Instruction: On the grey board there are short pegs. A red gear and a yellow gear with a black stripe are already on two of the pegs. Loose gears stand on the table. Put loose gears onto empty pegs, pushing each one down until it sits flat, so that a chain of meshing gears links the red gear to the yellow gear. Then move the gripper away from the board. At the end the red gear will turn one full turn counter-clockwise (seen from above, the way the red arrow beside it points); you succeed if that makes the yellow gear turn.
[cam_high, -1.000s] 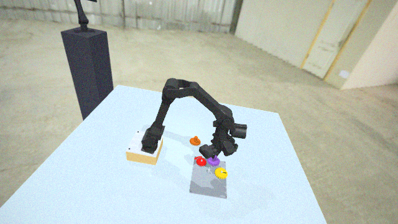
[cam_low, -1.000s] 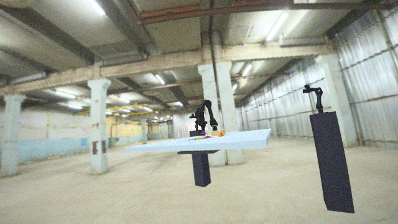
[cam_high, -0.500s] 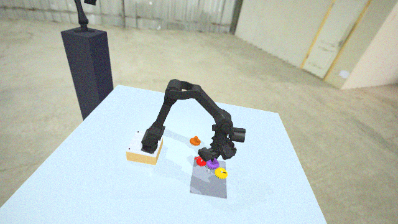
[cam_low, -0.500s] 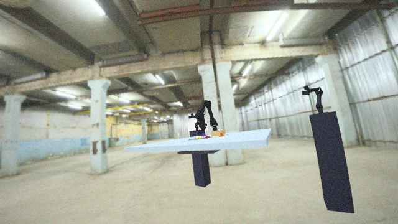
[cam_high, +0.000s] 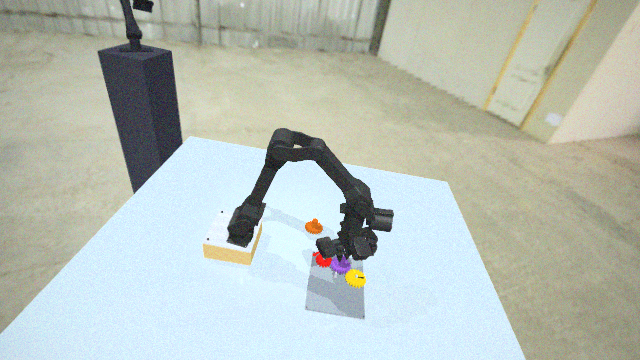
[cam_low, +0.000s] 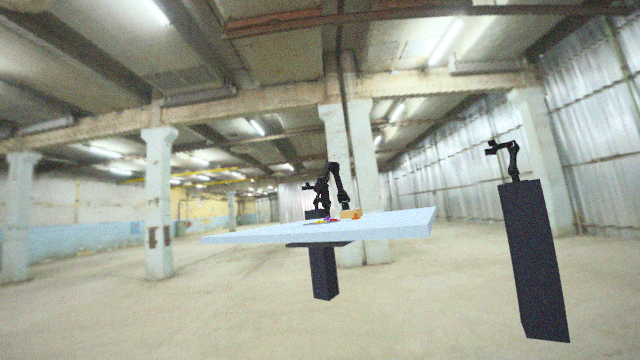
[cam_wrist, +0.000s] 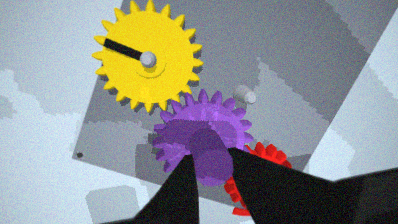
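Now: the purple gear 1 cm below my gripper tip. Also, from my gripper tip: orange gear 12 cm behind, 15 cm to the left, 3 cm below; then yellow gear 5 cm ahead, 3 cm to the right, 3 cm below; then red gear 6 cm behind, 1 cm to the left, 3 cm below.
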